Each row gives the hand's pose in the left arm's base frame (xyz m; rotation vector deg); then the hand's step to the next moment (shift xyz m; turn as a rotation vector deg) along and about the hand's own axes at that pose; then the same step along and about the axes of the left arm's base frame.
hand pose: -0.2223 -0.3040 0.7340 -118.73 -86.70 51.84
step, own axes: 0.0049 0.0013 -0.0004 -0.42 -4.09 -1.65
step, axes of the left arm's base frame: 0.0021 0.0042 -0.0018 -1.67 0.99 3.98
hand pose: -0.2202 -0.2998 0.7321 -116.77 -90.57 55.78
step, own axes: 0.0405 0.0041 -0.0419 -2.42 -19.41 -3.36
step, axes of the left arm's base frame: 0.0380 0.0420 0.0144 -11.17 3.78 15.96
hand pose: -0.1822 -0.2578 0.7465 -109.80 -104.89 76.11
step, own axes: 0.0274 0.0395 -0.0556 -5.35 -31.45 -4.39
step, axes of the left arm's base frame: 0.0619 0.0391 -0.0064 -18.60 4.41 25.92
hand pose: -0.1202 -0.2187 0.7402 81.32 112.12 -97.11
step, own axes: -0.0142 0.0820 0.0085 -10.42 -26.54 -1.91
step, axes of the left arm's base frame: 0.0645 -0.0237 -0.0477 -13.36 -0.89 25.24
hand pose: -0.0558 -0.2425 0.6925 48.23 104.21 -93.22
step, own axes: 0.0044 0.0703 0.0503 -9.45 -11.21 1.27
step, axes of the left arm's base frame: 0.0502 -0.0447 -0.0545 -2.37 -2.89 14.23
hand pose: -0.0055 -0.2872 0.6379 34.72 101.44 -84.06
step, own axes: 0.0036 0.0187 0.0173 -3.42 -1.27 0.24
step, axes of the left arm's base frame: 0.0161 -0.0127 -0.0155 1.19 -0.19 3.45
